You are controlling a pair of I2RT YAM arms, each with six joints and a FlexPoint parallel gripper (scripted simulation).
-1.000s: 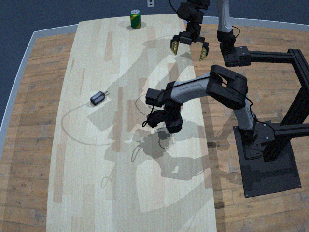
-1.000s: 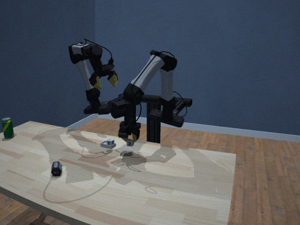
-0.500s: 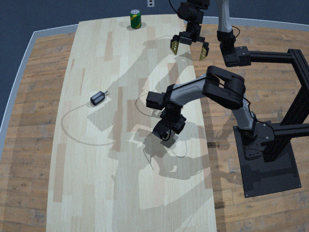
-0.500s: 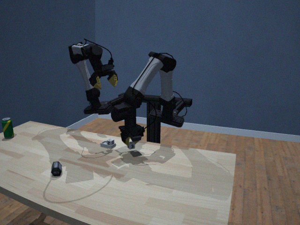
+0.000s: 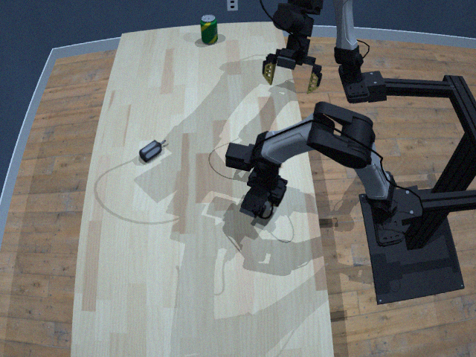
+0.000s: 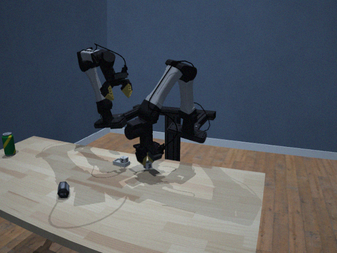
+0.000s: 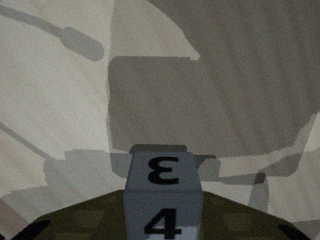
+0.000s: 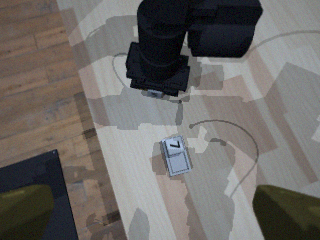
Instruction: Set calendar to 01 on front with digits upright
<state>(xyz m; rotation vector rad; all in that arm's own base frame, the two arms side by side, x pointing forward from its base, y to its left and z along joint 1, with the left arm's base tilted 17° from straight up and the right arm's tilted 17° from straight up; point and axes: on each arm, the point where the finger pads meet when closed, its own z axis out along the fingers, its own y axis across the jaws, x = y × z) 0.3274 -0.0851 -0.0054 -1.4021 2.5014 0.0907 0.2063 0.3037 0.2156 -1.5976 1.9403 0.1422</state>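
The grey tray lies 140 mm to the right of my left hand and 20 mm below it. From my left hand the other things lie so: can: 780 mm to the right, 180 mm ahead, 30 mm above; then dark object: 340 mm ahead, 200 mm to the right, 10 mm below.
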